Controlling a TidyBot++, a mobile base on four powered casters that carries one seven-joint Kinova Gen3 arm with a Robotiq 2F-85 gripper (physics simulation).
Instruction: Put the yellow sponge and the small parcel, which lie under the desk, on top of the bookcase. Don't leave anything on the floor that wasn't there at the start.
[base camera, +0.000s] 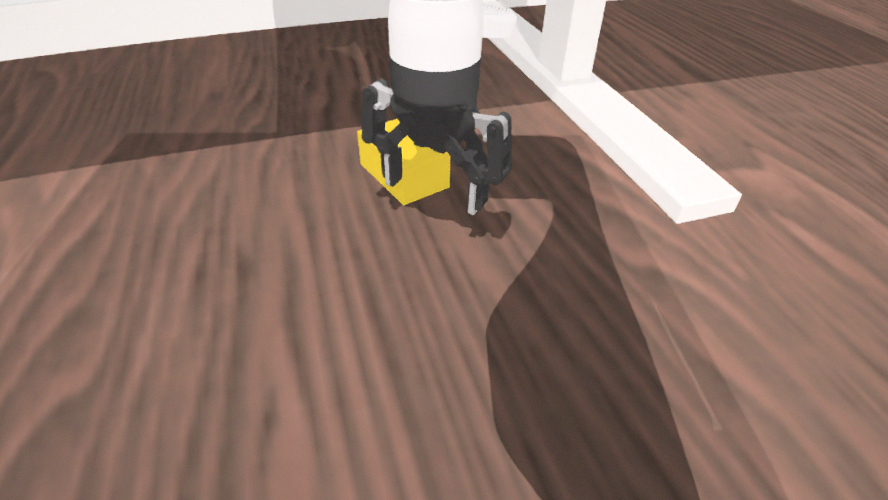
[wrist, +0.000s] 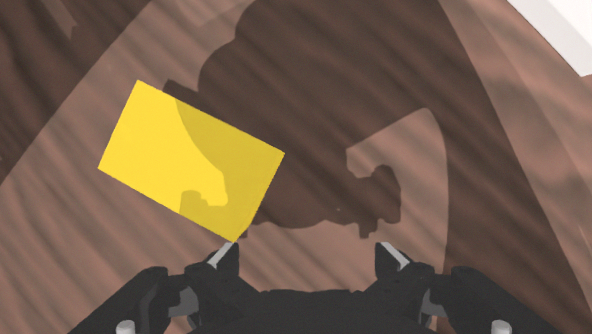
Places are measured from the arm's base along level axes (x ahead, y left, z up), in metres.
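Pixels of known places: gripper, between the fingertips: (base camera: 433, 195) (wrist: 306, 257).
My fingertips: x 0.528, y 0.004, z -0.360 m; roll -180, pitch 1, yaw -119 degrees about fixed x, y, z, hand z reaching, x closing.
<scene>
For each thing: its top centre in the pictures, then the offset to it from my fingertips. "pt": a spot on its surface instead.
- yellow sponge, centre of its top: (wrist: 183, 159) (base camera: 402, 142) dz +0.008, dx +0.090, dy +0.035 m
- white desk foot, a spot on its surface: (wrist: 565, 30) pt dz -0.019, dx +0.044, dy -0.251 m
- upright white leg, a spot on its surface: (base camera: 574, 40) pt dz +0.049, dx +0.306, dy -0.197 m
The yellow sponge (base camera: 425, 175) (wrist: 185, 155) lies on the wooden floor, partly hidden behind the gripper in the base camera view. In the wrist view it is turned at an angle, ahead and to the left of the fingers, with its nearest corner by the left fingertip. My gripper (base camera: 431, 191) (wrist: 306, 257) points down, low over the floor, open and empty. The sponge is not between its fingers. The small parcel and the bookcase do not show in either view.
A white desk foot (base camera: 652, 145) (wrist: 565, 30) runs along the floor to the right of the gripper, with an upright white leg (base camera: 574, 40) rising from it. A white panel (base camera: 155, 21) stands at the back left. Shadows cross the floor.
</scene>
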